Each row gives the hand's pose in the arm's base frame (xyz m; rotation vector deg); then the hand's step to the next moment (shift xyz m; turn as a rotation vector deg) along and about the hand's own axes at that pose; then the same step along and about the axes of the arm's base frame.
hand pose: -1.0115 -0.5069 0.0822 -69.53 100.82 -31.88
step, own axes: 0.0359 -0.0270 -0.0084 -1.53 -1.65 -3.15
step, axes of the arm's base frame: 0.0021 -0.0446 0.0097 -1.72 0.31 3.45
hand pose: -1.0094 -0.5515 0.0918 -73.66 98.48 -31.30
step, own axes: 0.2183 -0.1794 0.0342 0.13 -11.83 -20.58
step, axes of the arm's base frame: 0.1096 -0.2602 0.0356 -11.30 -7.67 19.42
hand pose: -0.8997 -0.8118 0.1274 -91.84 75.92 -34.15
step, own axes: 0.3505 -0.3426 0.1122 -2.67 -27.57 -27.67
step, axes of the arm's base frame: 0.3608 -0.2975 0.1847 -10.45 -7.95 36.88
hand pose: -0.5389 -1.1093 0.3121 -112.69 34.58 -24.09
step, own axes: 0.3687 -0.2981 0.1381 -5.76 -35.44 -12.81
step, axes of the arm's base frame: 0.4431 0.0000 0.2180 -3.26 7.56 37.22
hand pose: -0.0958 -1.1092 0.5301 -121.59 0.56 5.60
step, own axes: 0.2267 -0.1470 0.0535 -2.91 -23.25 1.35
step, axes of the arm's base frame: 0.2292 0.1300 0.0801 -1.92 13.28 19.26
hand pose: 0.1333 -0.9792 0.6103 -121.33 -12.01 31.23
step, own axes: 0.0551 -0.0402 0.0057 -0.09 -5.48 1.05
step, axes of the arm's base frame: 0.0485 0.0463 0.0135 -0.26 3.88 4.00
